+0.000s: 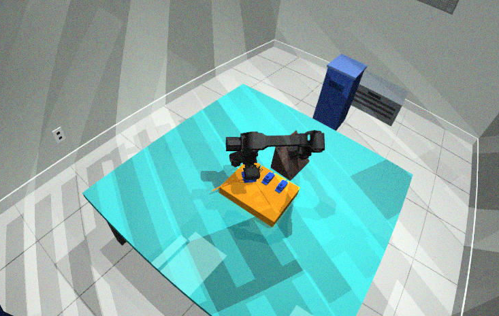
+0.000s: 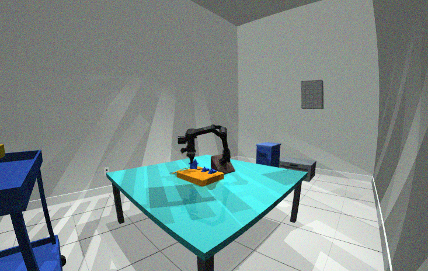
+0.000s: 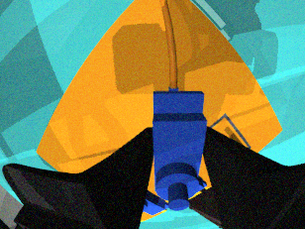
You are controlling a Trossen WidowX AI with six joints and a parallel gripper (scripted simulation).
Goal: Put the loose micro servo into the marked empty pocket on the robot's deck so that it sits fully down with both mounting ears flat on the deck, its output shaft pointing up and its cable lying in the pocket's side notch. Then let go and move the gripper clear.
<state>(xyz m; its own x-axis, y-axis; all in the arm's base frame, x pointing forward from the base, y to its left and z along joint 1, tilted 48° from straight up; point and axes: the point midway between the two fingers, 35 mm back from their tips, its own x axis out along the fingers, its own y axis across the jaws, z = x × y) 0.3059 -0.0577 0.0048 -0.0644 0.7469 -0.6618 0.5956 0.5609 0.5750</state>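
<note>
Right now the orange deck is 10 cm below my gripper tip, 7 cm to the left of it and 1 cm ahead of it.
</note>
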